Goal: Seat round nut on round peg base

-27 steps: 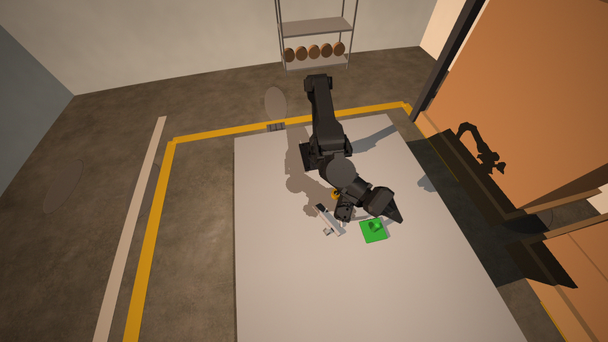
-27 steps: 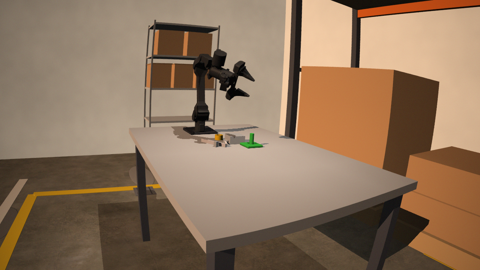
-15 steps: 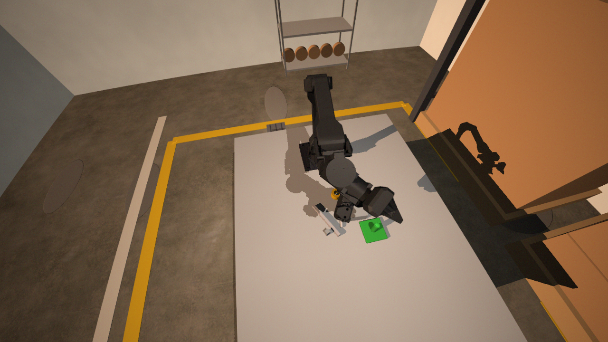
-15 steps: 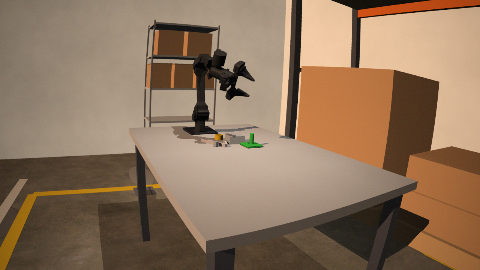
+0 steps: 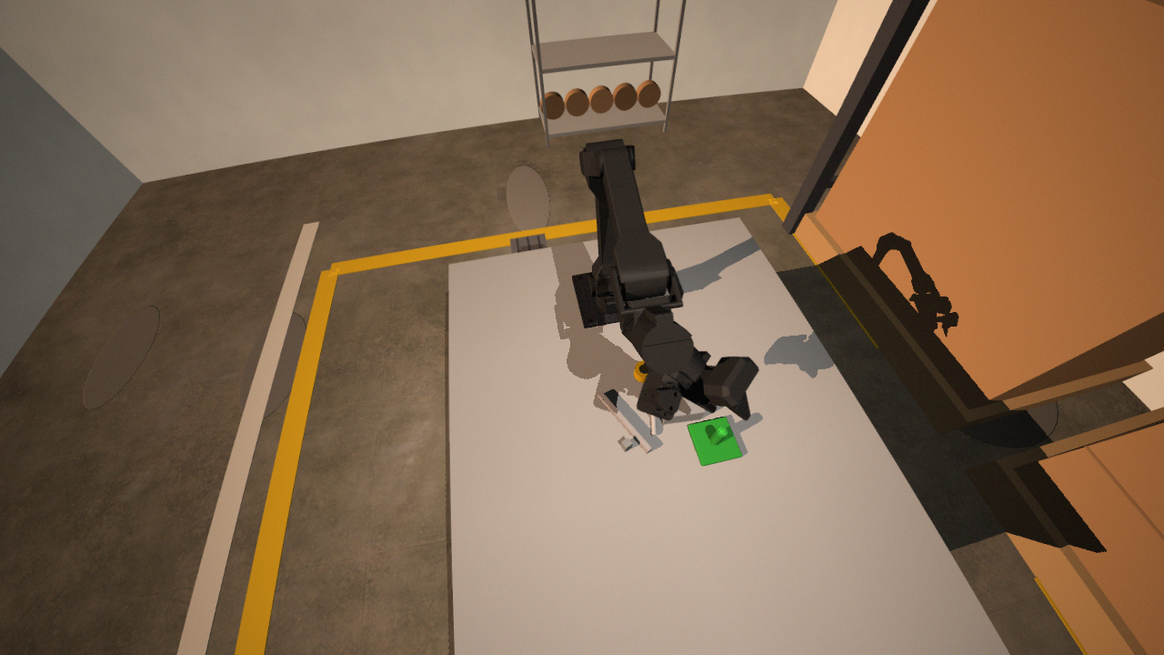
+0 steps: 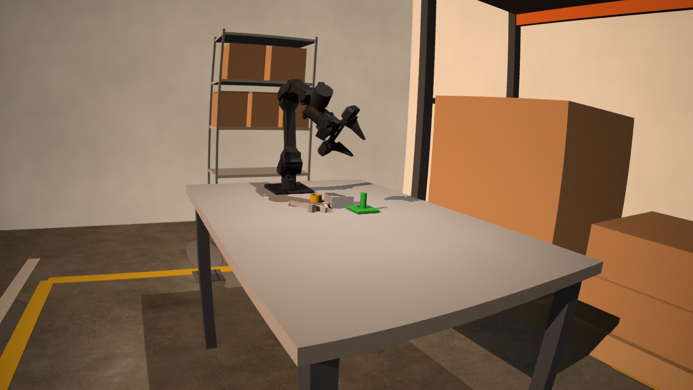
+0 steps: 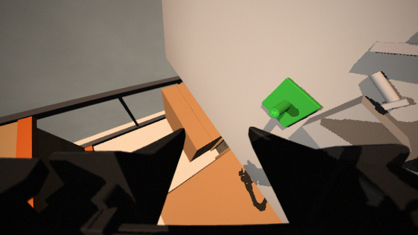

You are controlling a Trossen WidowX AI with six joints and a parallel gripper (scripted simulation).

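The grey block is 80 mm behind my hand, 10 mm to the left of it and 210 mm below it. From my hand the other things lie so: bolt: 60 mm behind, 40 mm to the right, 220 mm below.
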